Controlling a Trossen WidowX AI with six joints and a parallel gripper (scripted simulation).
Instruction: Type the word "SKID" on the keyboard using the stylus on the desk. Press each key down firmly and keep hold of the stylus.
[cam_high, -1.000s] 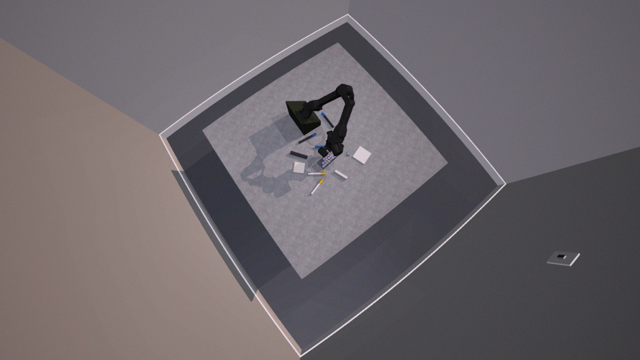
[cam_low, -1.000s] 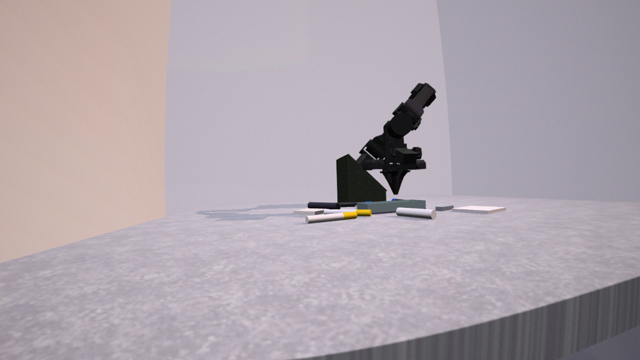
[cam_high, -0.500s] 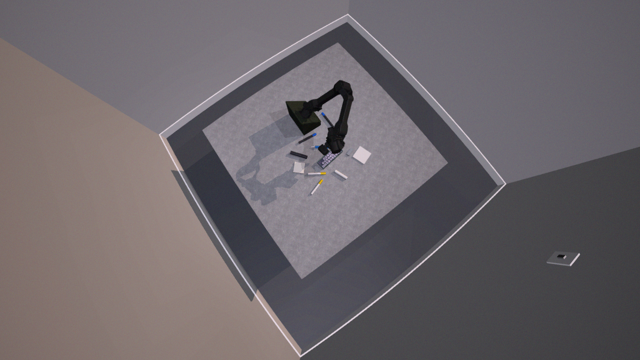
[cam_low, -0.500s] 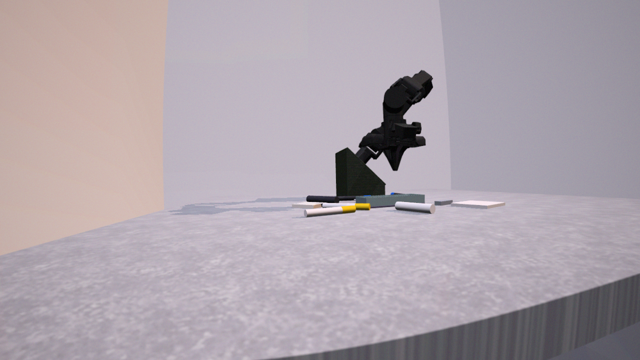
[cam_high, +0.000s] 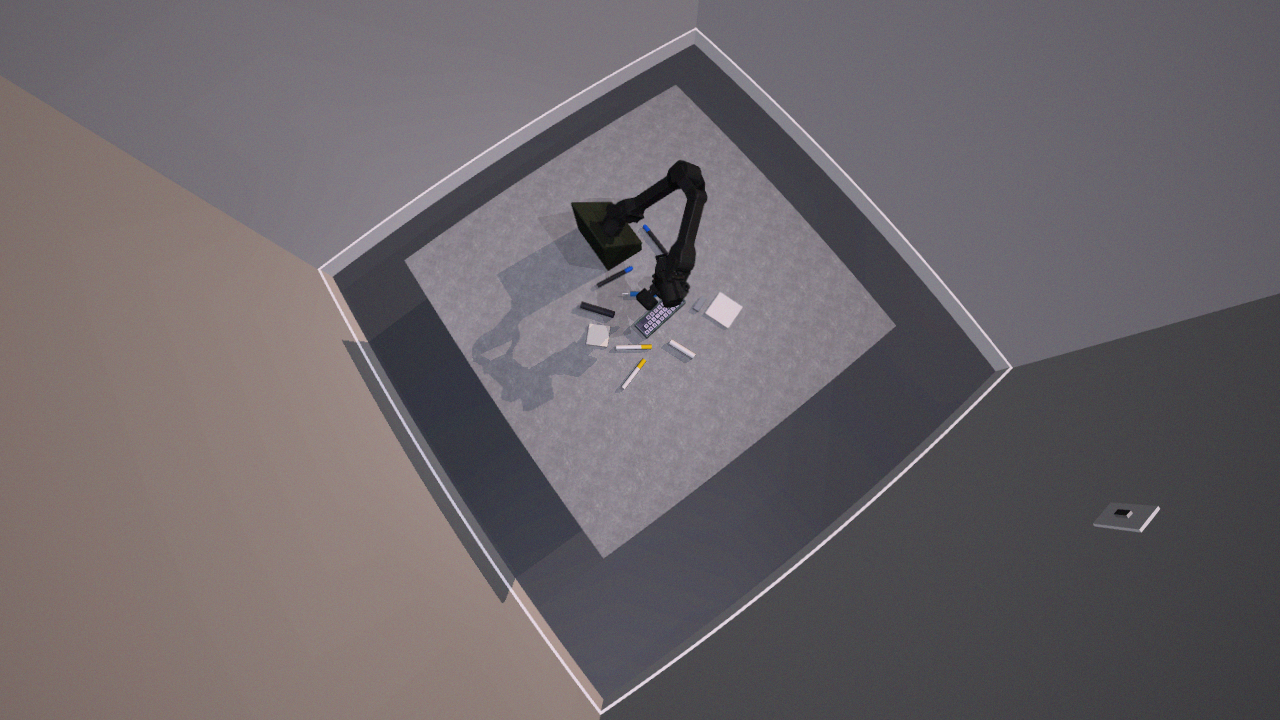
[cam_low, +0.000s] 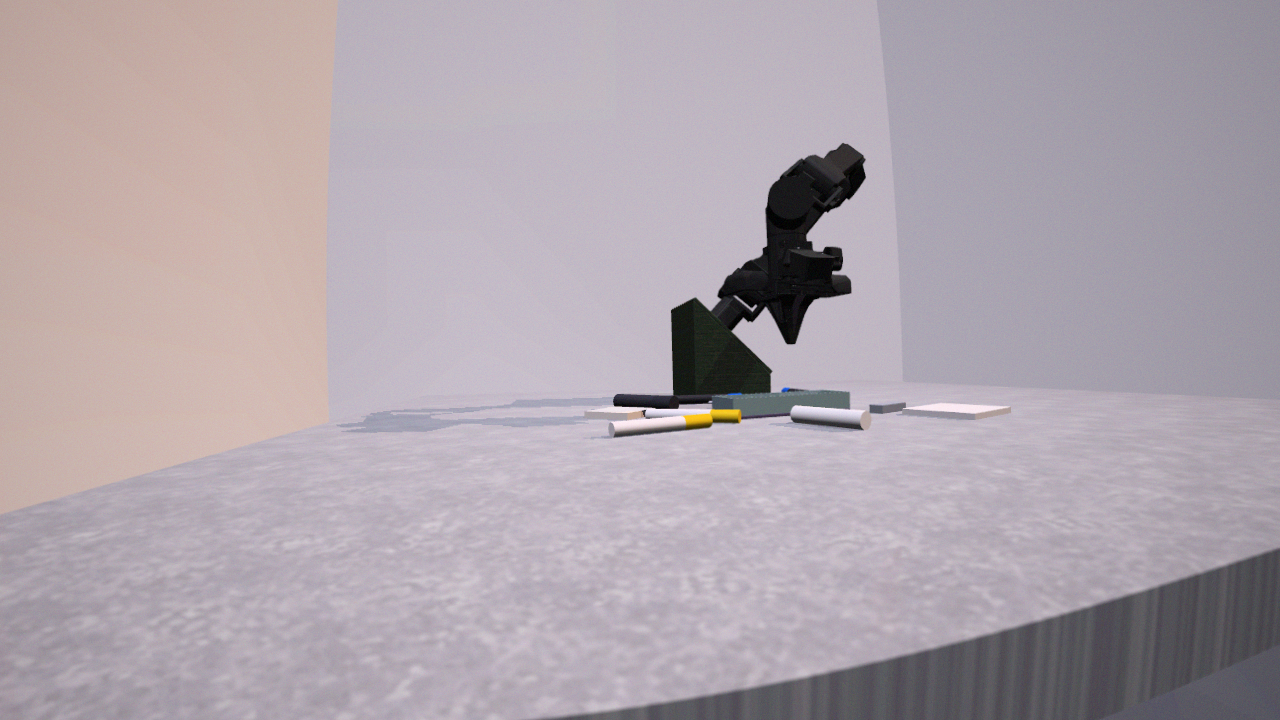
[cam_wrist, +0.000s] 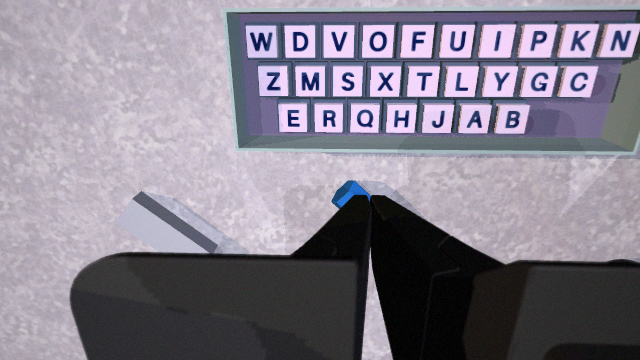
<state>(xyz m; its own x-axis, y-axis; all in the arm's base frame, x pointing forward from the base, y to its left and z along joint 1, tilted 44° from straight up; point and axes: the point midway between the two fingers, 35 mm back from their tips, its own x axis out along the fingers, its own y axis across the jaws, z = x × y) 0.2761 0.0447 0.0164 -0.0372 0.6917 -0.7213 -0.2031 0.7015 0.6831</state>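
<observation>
Right now the blue stylus is 8 cm behind my gripper tip, 7 cm to the right of it and 9 cm below it. From my gripper tip the other things lie so: black cylinder (9 cm behind, 21 cm to the right, 8 cm below); then small white square (1 cm behind, 25 cm to the right, 9 cm below); then white cylinder (18 cm ahead, 3 cm to the right, 9 cm below).
</observation>
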